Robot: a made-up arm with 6 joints.
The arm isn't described. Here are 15 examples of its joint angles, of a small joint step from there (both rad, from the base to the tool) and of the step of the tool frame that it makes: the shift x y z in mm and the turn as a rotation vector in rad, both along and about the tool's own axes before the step.
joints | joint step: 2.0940 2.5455 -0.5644 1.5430 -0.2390 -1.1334 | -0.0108 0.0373 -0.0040 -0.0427 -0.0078 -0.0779
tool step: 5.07 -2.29 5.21 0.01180 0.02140 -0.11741
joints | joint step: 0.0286 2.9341 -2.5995 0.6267 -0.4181 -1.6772 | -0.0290 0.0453 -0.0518 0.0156 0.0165 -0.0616
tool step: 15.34 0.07 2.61 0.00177 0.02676 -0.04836
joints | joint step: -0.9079 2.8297 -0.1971 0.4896 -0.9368 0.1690 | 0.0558 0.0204 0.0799 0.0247 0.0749 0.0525
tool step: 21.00 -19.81 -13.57 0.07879 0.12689 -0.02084
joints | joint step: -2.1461 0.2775 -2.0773 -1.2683 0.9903 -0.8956 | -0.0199 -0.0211 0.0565 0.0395 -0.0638 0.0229
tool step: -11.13 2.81 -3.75 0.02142 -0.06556 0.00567
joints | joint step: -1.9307 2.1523 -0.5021 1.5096 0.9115 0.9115 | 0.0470 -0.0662 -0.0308 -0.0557 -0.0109 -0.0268
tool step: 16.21 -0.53 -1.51 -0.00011 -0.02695 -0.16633
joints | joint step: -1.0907 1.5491 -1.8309 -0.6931 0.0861 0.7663 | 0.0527 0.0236 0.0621 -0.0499 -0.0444 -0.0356
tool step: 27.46 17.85 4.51 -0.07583 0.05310 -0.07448
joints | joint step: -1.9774 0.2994 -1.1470 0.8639 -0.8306 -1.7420 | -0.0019 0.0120 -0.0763 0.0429 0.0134 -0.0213
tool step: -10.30 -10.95 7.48 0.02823 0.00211 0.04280
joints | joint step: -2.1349 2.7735 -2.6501 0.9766 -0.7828 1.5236 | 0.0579 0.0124 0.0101 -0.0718 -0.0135 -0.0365
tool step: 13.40 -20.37 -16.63 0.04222 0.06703 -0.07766
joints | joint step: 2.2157 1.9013 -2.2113 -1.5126 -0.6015 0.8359 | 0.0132 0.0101 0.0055 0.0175 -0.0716 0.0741
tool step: -2.46 10.30 2.85 -0.06327 -0.05336 0.10191
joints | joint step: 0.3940 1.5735 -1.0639 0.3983 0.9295 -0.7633 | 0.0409 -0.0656 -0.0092 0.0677 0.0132 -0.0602
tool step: -13.62 16.79 -15.41 -0.02920 -0.08507 -0.08210
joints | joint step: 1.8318 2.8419 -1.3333 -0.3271 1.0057 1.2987 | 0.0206 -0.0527 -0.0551 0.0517 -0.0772 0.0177
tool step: -7.46 17.07 -29.38 -0.17774 -0.03753 0.05861
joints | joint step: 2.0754 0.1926 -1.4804 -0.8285 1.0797 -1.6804 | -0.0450 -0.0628 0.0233 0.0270 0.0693 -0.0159
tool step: 4.59 9.45 -16.09 -0.05120 0.02476 0.00712
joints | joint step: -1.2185 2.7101 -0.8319 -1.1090 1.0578 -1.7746 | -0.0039 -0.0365 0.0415 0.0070 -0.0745 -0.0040
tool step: -4.48 -1.49 -0.74 0.07389 0.00342 -0.00249
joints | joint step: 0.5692 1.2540 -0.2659 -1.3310 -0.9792 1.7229 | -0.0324 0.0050 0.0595 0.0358 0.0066 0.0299
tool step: 10.21 -10.39 -5.44 0.03796 -0.02568 0.11213
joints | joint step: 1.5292 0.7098 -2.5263 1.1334 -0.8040 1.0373 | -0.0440 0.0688 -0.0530 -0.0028 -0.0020 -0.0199
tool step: 0.85 -16.39 -7.24 0.00132 0.03153 -0.05675
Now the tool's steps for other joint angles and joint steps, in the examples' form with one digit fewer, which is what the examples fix.
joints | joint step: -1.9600 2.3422 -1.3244 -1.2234 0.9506 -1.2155 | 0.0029 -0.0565 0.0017 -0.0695 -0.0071 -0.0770
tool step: 19.2 -2.9 -10.9 0.0519 0.0760 -0.0770
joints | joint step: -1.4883 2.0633 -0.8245 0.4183 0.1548 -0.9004 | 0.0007 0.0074 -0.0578 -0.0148 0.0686 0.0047
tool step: -10.9 -3.1 -2.0 -0.0283 0.0006 -0.0143
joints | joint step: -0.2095 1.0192 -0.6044 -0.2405 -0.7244 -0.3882 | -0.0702 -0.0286 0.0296 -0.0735 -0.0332 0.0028
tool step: 4.8 -9.7 -7.1 0.0170 -0.0082 -0.0777
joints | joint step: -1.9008 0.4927 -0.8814 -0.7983 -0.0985 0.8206 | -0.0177 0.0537 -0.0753 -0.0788 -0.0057 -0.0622
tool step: -10.1 -1.9 8.3 0.0063 -0.0185 -0.1515
